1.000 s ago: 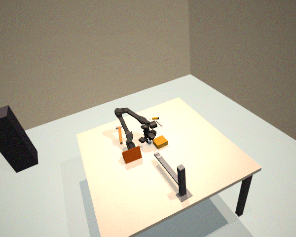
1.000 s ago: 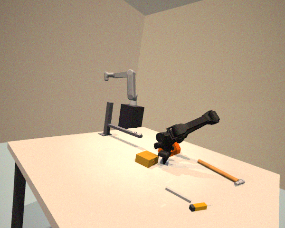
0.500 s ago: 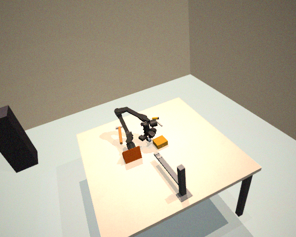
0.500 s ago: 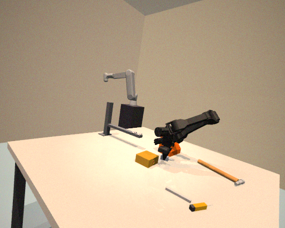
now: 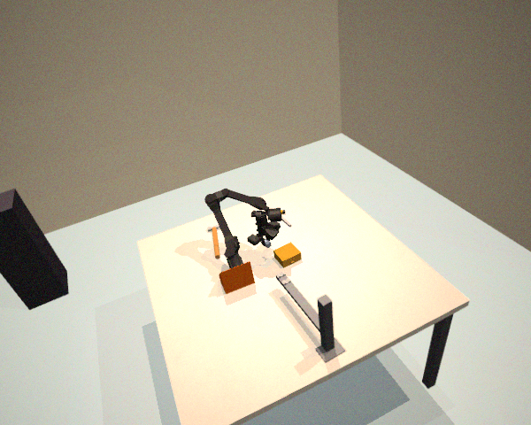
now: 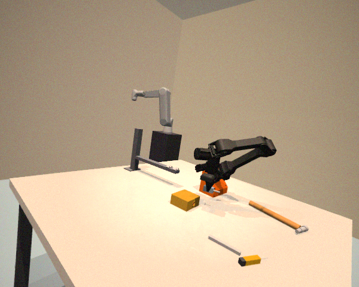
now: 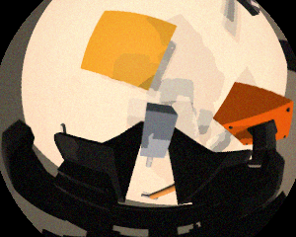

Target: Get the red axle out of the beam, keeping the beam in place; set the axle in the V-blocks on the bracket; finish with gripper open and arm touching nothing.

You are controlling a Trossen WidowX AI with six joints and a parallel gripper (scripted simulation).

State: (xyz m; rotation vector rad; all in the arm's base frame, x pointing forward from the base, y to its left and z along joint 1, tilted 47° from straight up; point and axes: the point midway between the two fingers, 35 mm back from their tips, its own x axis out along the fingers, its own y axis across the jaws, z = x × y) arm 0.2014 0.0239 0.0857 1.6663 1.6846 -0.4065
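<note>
The yellow beam lies 80 mm to the right of my gripper tip, 80 mm ahead of it and 60 mm below it. Also, from my gripper tip: small grey block (20 mm to the left, 10 mm behind, 10 mm above); grey rod (220 mm ahead, 210 mm to the left, 80 mm below); yellow-handled tool (310 mm to the left, 220 mm ahead, 80 mm below).
</note>
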